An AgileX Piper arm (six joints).
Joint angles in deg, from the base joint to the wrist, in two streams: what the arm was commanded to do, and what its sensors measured. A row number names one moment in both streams.
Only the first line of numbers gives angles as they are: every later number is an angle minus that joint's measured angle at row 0.
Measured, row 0:
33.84, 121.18, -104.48, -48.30, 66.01, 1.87
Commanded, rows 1 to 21:
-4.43, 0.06, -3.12, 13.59, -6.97, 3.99
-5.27, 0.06, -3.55, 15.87, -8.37, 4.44
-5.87, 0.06, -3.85, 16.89, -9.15, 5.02
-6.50, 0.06, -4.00, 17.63, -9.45, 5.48
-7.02, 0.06, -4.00, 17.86, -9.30, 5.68
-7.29, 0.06, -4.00, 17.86, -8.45, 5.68
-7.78, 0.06, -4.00, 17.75, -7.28, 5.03
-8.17, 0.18, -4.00, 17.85, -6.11, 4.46
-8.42, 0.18, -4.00, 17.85, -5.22, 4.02
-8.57, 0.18, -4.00, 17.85, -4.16, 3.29
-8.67, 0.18, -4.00, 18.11, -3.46, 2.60
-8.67, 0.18, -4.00, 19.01, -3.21, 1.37
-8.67, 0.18, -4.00, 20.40, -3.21, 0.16
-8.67, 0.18, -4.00, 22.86, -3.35, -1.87
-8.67, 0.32, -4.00, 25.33, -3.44, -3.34
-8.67, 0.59, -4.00, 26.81, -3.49, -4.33
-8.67, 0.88, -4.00, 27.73, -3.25, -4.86
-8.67, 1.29, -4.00, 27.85, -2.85, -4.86
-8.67, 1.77, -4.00, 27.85, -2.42, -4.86
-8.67, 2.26, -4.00, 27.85, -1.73, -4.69
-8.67, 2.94, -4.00, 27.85, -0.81, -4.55
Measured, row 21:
-8.47, 0.94, -3.68, 26.42, -3.92, -3.65
